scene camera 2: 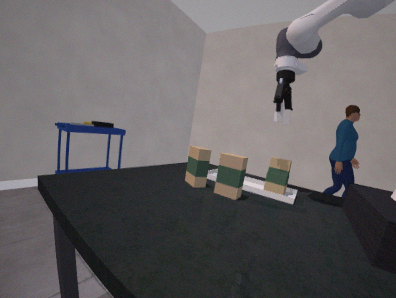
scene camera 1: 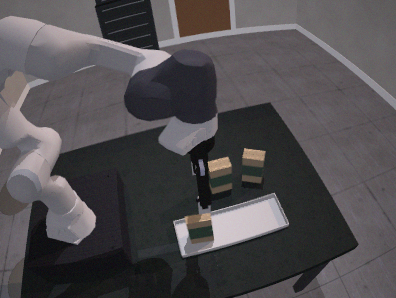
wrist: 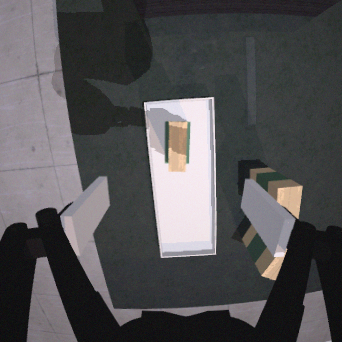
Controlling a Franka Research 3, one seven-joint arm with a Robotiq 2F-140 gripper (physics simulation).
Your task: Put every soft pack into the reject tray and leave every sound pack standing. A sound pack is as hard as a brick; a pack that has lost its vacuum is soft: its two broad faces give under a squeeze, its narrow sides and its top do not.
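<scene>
A tan pack with a green band (scene camera 1: 200,231) (scene camera 2: 277,176) (wrist: 178,145) stands in the end of the white reject tray (scene camera 1: 250,223) (scene camera 2: 256,188) (wrist: 185,210) nearer the robot base. In the wrist view its green band shows past both long sides of its top. A second pack (scene camera 1: 220,176) (scene camera 2: 230,177) (wrist: 286,189) stands on the table beside the tray. A third pack (scene camera 1: 253,167) (scene camera 2: 197,167) (wrist: 256,249) stands farther from the base; the right finger partly hides both in the wrist view. My gripper (scene camera 1: 202,187) (scene camera 2: 282,117) (wrist: 175,192) is open and empty, high above the tray.
The dark table (scene camera 1: 160,185) (scene camera 2: 150,225) (wrist: 125,270) carries the packs and tray. A dark block (scene camera 1: 85,220) (scene camera 2: 372,225) stands at the robot's base. Beyond the table are a blue cart (scene camera 2: 92,128), a walking person (scene camera 2: 345,145) and a dark drawer cabinet (scene camera 1: 127,25).
</scene>
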